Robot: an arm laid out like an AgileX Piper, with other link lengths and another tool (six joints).
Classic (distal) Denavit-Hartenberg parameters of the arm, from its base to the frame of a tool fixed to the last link. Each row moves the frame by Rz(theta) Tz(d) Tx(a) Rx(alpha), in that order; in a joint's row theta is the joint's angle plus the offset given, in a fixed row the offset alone. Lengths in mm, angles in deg.
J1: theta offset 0; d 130.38; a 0; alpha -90
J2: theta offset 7.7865; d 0; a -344.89; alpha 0
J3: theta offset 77.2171; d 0; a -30.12; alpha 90
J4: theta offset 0; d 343.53; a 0; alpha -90
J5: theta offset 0; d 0; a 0; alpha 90
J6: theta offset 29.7; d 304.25; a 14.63; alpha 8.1
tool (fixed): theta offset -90; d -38.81; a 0; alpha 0
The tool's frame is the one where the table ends.
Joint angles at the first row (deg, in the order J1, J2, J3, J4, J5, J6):
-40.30 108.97 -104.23 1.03 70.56 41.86
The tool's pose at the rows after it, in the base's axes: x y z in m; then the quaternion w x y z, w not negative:
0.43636 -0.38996 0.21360 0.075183 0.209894 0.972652 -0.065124
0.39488 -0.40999 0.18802 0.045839 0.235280 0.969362 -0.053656
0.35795 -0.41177 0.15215 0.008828 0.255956 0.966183 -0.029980
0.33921 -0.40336 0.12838 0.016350 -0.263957 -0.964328 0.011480
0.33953 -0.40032 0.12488 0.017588 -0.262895 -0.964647 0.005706
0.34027 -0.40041 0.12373 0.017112 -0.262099 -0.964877 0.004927
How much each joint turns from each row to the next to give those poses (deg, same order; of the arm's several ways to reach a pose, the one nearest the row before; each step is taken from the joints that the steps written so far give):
-3.41 -0.09 1.00 -0.11 -0.12 -1.47
-4.31 -0.19 3.71 -0.08 0.00 -1.33
-3.01 0.00 5.11 0.00 -0.10 -0.54
-1.00 0.00 3.56 0.00 0.00 0.00
0.00 0.12 0.39 0.49 0.00 -0.22
0.00 0.13 0.01 0.12 -0.12 -0.13

